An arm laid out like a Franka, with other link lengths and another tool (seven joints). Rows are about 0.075 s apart.
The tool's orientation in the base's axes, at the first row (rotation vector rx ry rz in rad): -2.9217, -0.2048, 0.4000
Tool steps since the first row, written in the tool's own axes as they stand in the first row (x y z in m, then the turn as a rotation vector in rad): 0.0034, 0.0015, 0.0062, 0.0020, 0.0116, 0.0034; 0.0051, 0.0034, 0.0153, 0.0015, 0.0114, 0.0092; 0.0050, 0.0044, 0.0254, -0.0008, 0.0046, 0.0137; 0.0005, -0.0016, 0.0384, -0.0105, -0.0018, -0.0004; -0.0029, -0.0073, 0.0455, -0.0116, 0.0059, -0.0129; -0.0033, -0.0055, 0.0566, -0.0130, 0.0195, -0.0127; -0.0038, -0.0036, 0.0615, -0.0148, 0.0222, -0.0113; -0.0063, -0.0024, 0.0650, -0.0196, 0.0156, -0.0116
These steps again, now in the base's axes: 0.0017, 0.0001, -0.0070, 0.0022, -0.0104, -0.0061; 0.0010, 0.0000, -0.0165, 0.0001, -0.0093, -0.0114; -0.0018, 0.0007, -0.0262, -0.0041, -0.0024, -0.0137; -0.0104, 0.0079, -0.0362, -0.0101, 0.0000, 0.0034; -0.0162, 0.0141, -0.0409, -0.0068, -0.0097, 0.0140; -0.0195, 0.0141, -0.0516, -0.0067, -0.0231, 0.0114; -0.0211, 0.0130, -0.0565, -0.0085, -0.0258, 0.0100; -0.0243, 0.0120, -0.0595, -0.0137, -0.0202, 0.0128
